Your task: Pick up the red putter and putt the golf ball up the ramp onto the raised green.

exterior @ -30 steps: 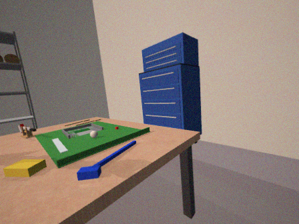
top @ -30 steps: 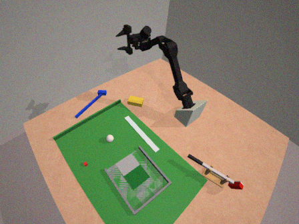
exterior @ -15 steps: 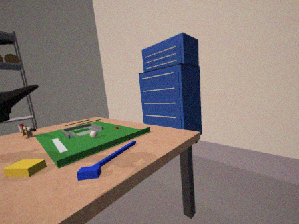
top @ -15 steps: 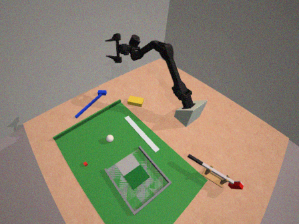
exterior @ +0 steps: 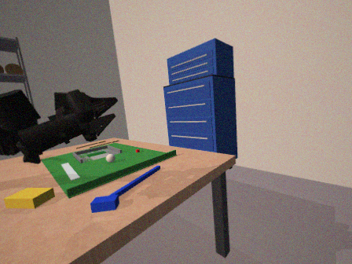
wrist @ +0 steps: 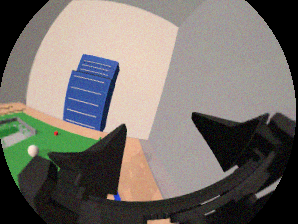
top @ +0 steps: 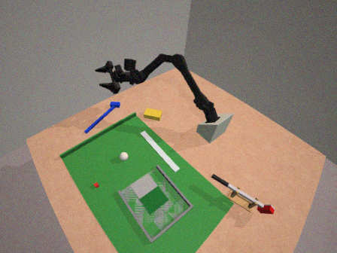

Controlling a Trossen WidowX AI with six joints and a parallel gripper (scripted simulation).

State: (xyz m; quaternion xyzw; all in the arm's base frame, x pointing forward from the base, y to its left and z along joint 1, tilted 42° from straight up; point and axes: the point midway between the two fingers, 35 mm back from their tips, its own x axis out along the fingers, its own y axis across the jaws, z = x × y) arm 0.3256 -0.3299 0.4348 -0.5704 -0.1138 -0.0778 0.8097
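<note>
Now: the red putter 870 mm to the left of my gripper tip, 200 mm below it and 130 mm behind it. Also, from my gripper tip: white golf ball: 350 mm to the left, 230 mm below, 110 mm ahead; blue putter: 250 mm below, 30 mm ahead, 20 mm to the left; yellow block: 240 mm below, 220 mm to the left, 200 mm behind.
</note>
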